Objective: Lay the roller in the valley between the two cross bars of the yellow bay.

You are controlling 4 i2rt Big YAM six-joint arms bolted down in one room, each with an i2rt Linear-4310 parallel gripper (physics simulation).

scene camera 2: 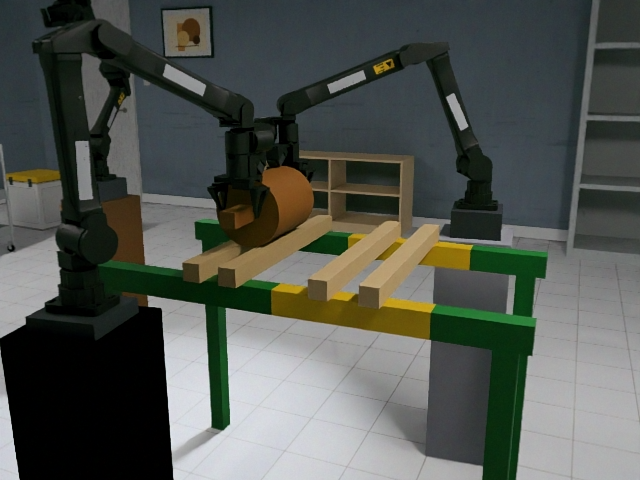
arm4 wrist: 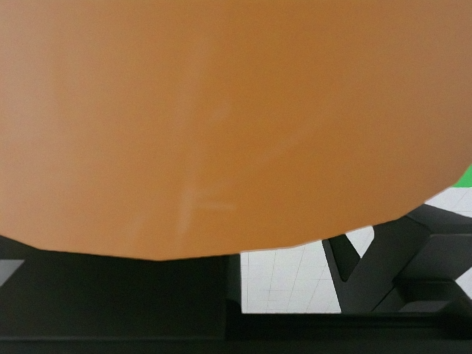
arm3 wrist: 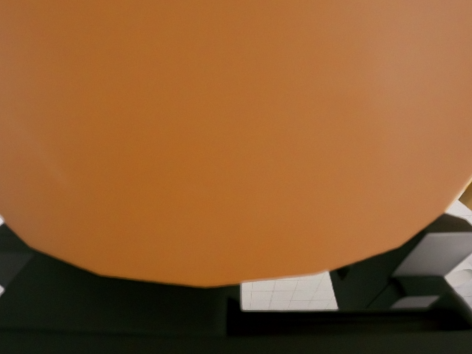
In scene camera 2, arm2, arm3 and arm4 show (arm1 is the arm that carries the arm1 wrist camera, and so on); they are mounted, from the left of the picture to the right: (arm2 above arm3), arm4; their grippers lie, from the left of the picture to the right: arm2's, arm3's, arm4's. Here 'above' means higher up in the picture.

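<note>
The orange-brown roller (arm3 wrist: pixel 225 125) (arm4 wrist: pixel 250 125) (scene camera 2: pixel 292 198) lies on the two left cross bars, over the green part of the frame. Its near stub (scene camera 2: pixel 232 217) points to the lower left. The yellow bay (scene camera 2: pixel 341 317) carries two pale cross bars, a left bar (scene camera 2: pixel 356 258) and a right bar (scene camera 2: pixel 400 266). Arm3's gripper (scene camera 2: pixel 239 209) is open, its fingers on either side of the near stub. Arm4's gripper (scene camera 2: pixel 292 164) is open at the roller's far end, partly hidden behind it. The roller hides the fingertips in both wrist views. Arm2's fingers are unclear at the upper left. Arm1's gripper does not show.
The green frame (scene camera 2: pixel 483 330) has a left outer cross bar (scene camera 2: pixel 201 263) and an inner bar (scene camera 2: pixel 279 250) under the roller. Arm3 stands on a black pedestal (scene camera 2: pixel 87 403), arm4 on a grey pedestal (scene camera 2: pixel 460 382). A low wooden shelf (scene camera 2: pixel 407 193) stands behind.
</note>
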